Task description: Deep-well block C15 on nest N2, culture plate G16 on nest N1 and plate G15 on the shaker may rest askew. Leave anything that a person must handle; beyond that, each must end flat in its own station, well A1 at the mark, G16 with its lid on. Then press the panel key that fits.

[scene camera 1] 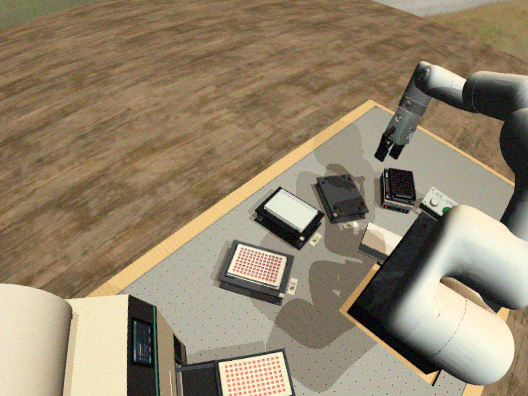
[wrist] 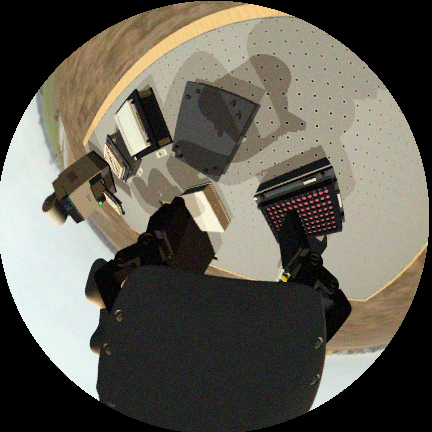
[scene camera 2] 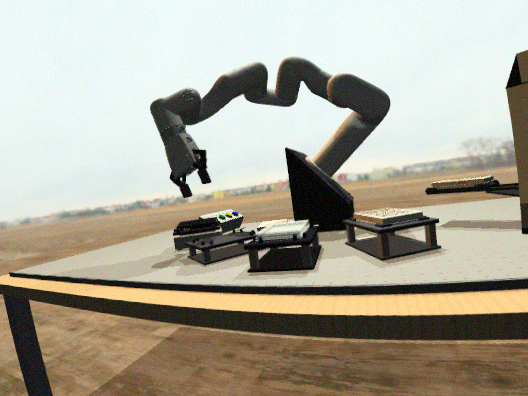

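A dark plate with red wells, G15 (scene camera 1: 401,182) (scene camera 2: 197,226) (wrist: 320,207), sits on the shaker (scene camera 1: 398,206) (scene camera 2: 182,243). Culture plate G16 (scene camera 1: 292,209) (scene camera 2: 282,229) (wrist: 132,127), white-topped, is on nest N1 (scene camera 2: 253,258). A cream block with red wells (scene camera 1: 257,265) (scene camera 2: 387,216) (wrist: 115,157), apparently C15, sits on the left nest (scene camera 2: 431,235). I cannot tell small tilts or the A1 corners. My gripper (scene camera 1: 388,154) (scene camera 2: 196,185) (wrist: 234,215) is open and empty, above and beside the shaker; one finger covers part of G15 in the wrist view.
A bare dark nest (scene camera 1: 342,197) (scene camera 2: 220,245) (wrist: 215,130) stands between N1 and the shaker. The key panel (scene camera 1: 437,201) (scene camera 2: 229,217) is behind the shaker. A cream box (scene camera 1: 380,242) (wrist: 205,207) lies near my base. An instrument (scene camera 1: 100,345) (wrist: 82,185) holds out another red-welled plate (scene camera 1: 255,375) (scene camera 2: 462,182).
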